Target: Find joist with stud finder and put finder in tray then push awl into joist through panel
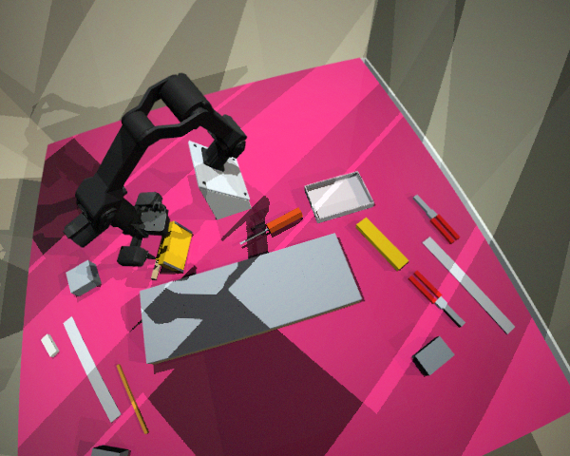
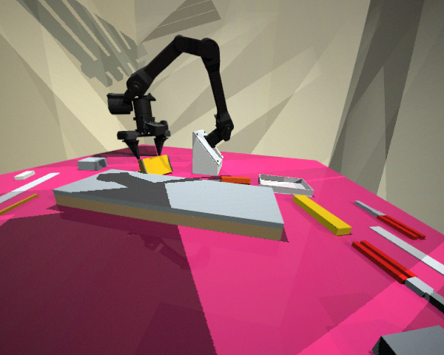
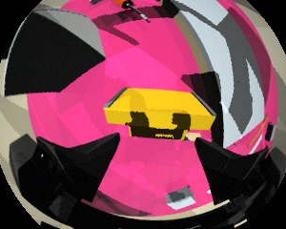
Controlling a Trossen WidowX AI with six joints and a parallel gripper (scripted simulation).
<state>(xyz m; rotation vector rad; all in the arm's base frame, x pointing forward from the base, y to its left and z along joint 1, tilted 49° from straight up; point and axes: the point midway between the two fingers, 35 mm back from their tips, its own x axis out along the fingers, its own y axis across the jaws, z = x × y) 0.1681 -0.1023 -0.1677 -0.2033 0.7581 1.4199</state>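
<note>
Now: the yellow stud finder 10 mm behind my gripper tip, 10 mm to the left of it and 40 mm below it. The rest, counted from my gripper tip: pencil 350 mm ahead, 140 mm to the right, 60 mm below; then white eraser 180 mm ahead, 360 mm to the right, 60 mm below; then awl 20 mm to the right, 60 mm below.
</note>
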